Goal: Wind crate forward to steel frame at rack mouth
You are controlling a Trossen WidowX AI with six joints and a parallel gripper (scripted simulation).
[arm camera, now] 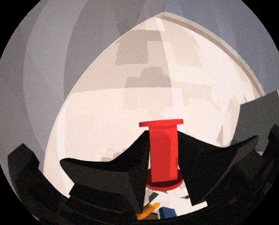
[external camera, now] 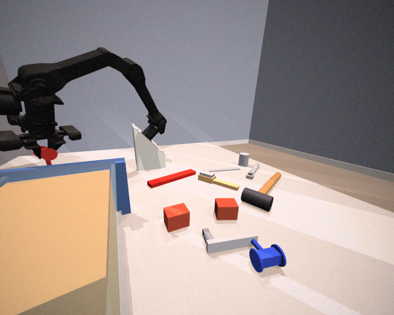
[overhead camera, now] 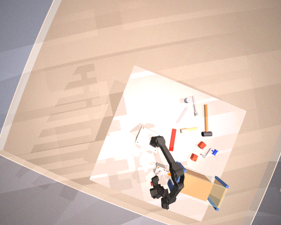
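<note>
Right now my gripper tip is 5 cm to the right of the winch handle, 3 cm above it and 2 cm short of it. From my gripper tip the other things lie so: red knob: 1 cm to the left, 1 cm ahead; winch: 10 cm to the left, 10 cm below, 2 cm ahead; blue steel frame: 19 cm ahead, 13 cm to the left, 3 cm below.
</note>
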